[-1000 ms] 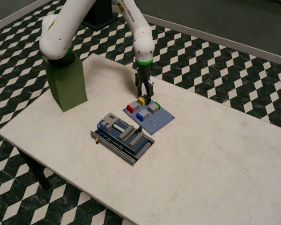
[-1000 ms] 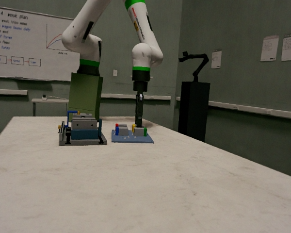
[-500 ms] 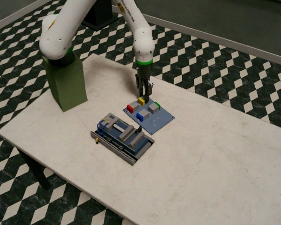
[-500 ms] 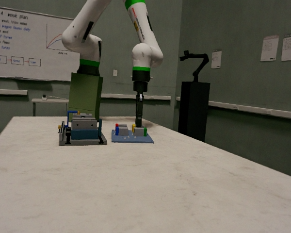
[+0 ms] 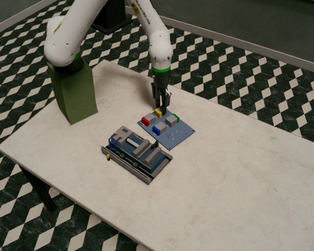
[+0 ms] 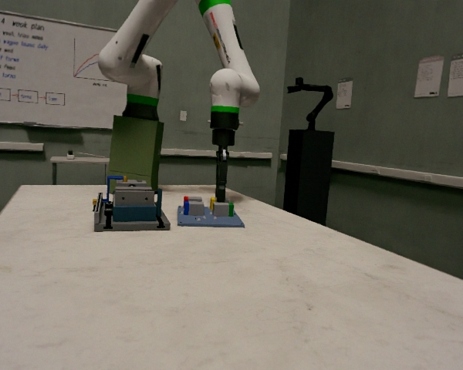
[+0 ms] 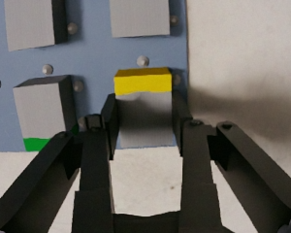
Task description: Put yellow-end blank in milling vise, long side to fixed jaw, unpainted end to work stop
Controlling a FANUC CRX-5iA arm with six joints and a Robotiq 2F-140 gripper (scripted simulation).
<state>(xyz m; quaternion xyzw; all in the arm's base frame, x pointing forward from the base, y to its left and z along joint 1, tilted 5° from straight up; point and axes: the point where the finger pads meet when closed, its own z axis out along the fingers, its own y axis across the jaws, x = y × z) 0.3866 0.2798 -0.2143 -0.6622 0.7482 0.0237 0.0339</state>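
Now: the yellow-ended grey blank 30 mm below my hand. From my hand the other things lie so: green-ended blank: 90 mm ahead, 10 mm to the right, 30 mm below; then blue plate: 80 mm ahead, 60 mm to the right, 60 mm below; then red-ended blank: 10 mm behind, 90 mm to the right, 30 mm below.
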